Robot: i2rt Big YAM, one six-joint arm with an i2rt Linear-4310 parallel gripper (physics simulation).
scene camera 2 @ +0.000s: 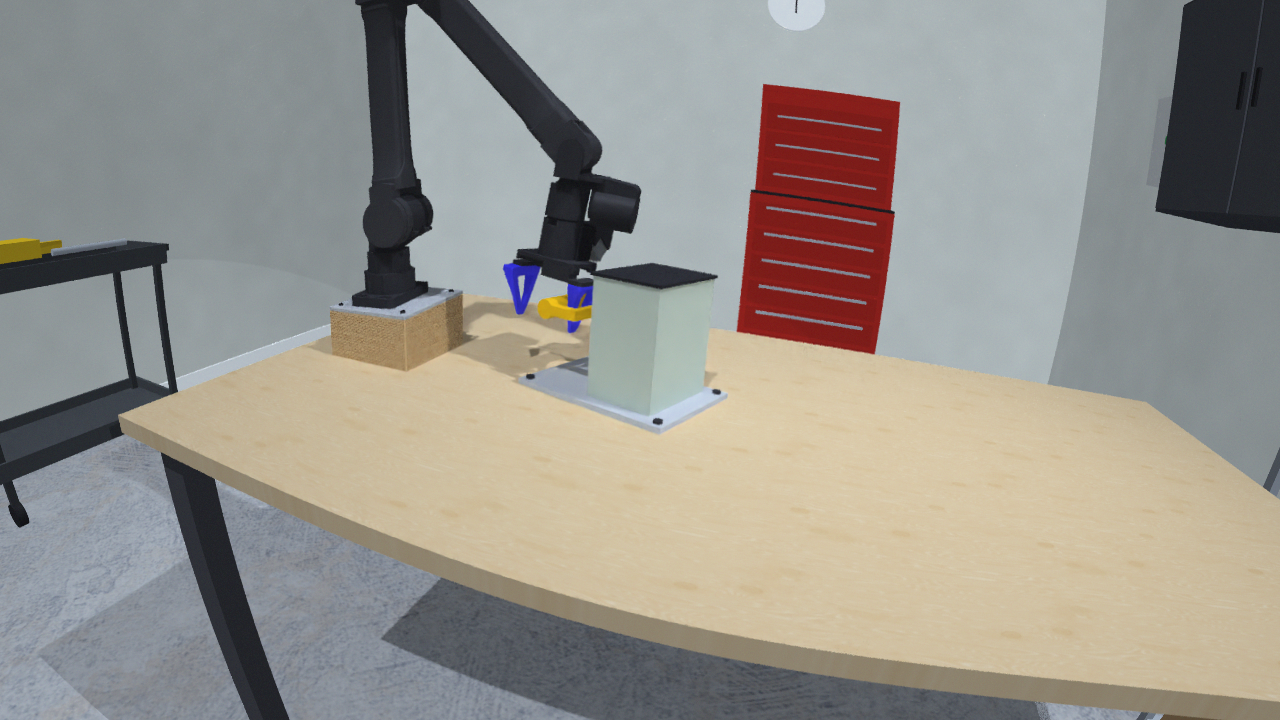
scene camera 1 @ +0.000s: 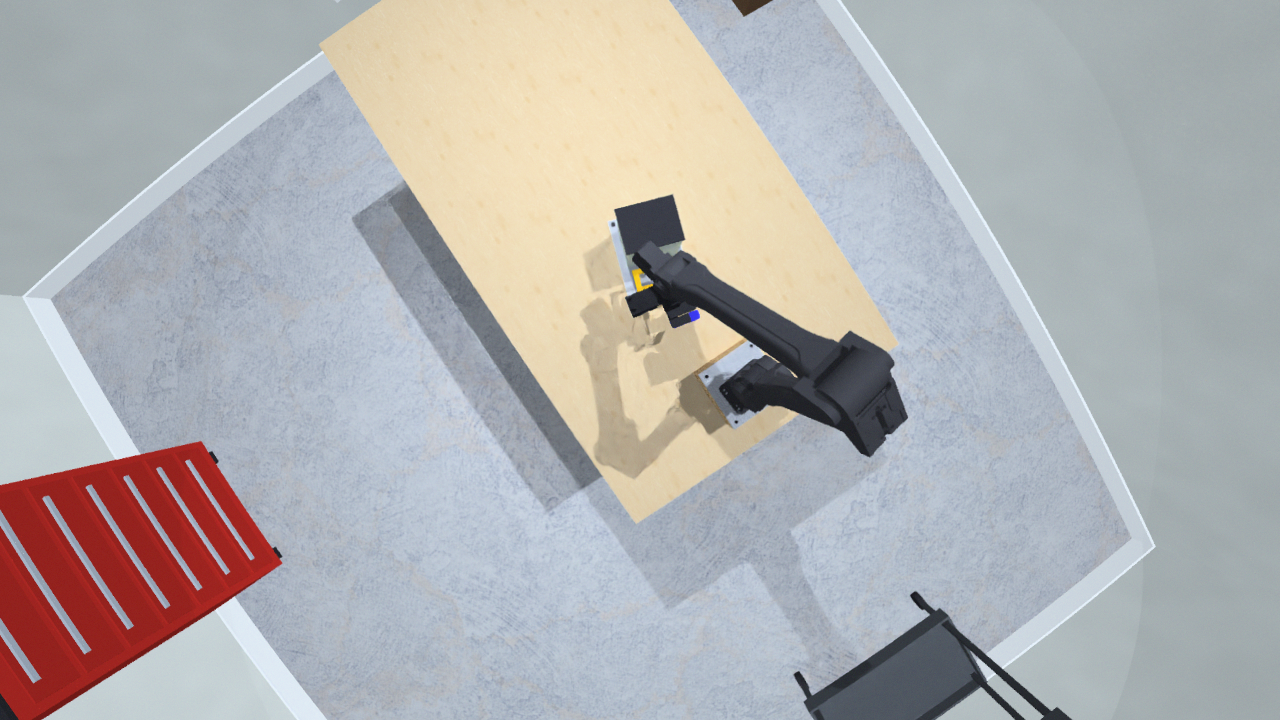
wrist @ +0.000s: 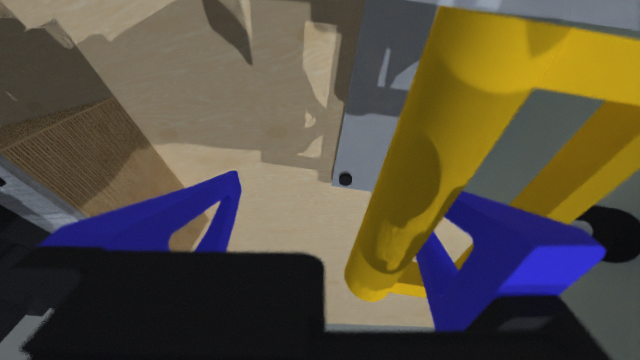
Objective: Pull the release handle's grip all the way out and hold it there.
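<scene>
The release handle's yellow grip (scene camera 1: 637, 280) (scene camera 2: 556, 308) (wrist: 407, 170) is a thick bar with a rectangular frame. It sticks out from the pale green box (scene camera 2: 622, 344) with a black lid (scene camera 1: 648, 222) (scene camera 2: 657, 274). My gripper (scene camera 2: 546, 320) (wrist: 320, 180) is open, with its blue fingers down at the grip's height. The right finger in the wrist view reaches into the frame's opening, its tip partly hidden behind the bar. The left finger stands apart from the bar, on the side of the arm's base. In scene camera 1 the arm hides part of the grip and the fingers.
The box stands on a pale plate (scene camera 2: 550, 379) (wrist: 367, 145) bolted to the wooden table (scene camera 1: 537, 116) (scene camera 2: 850, 519). The arm's wooden base block (scene camera 2: 384, 340) (wrist: 107, 155) stands nearby. A black collar (wrist: 617, 234) sits on the box's face behind the grip.
</scene>
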